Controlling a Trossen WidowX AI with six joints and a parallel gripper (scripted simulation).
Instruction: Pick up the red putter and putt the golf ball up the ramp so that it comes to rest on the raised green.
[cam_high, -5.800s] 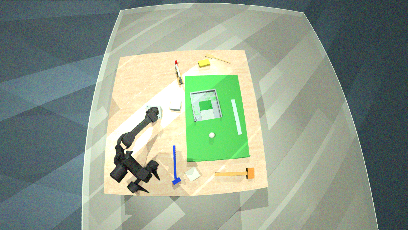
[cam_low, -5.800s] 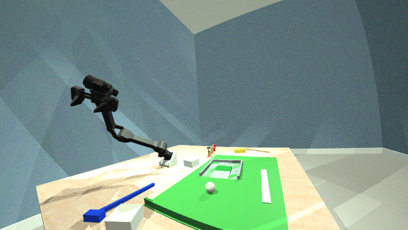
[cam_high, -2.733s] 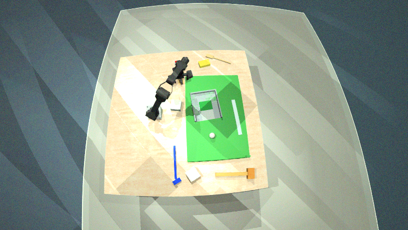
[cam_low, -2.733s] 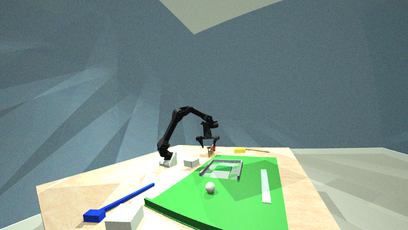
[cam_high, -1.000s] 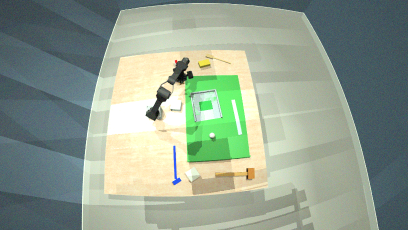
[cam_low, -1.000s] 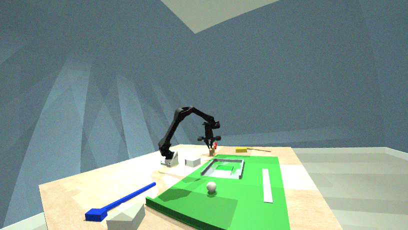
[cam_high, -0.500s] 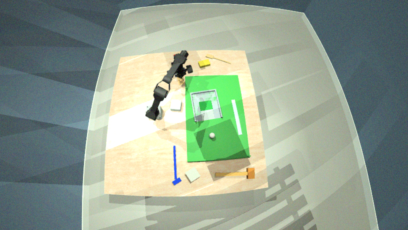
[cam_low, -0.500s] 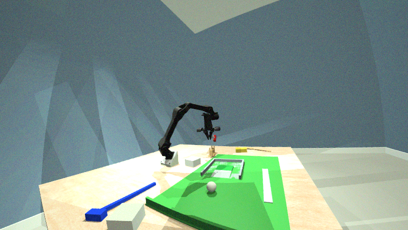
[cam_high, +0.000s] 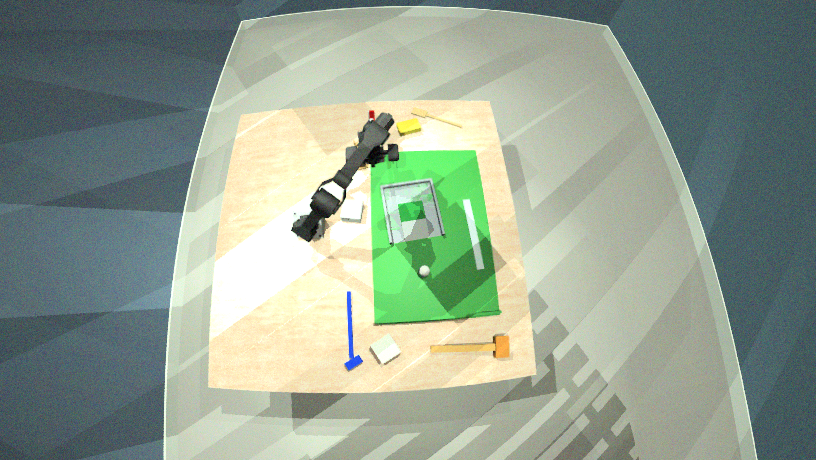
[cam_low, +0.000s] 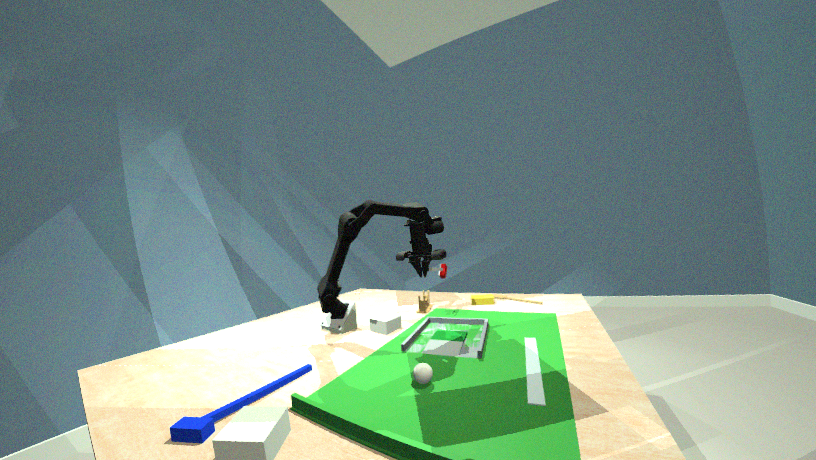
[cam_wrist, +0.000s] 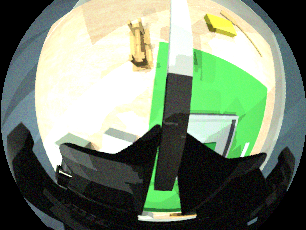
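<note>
The red putter is 12 cm to the left of my gripper tip and 1 cm above it. From my gripper tip the other things lie so: white strip (38 cm ahead, 25 cm to the right, 16 cm below); then white golf ball (16 cm ahead, 39 cm to the right, 14 cm below); then yellow block (16 cm ahead, 28 cm to the left, 15 cm below).
</note>
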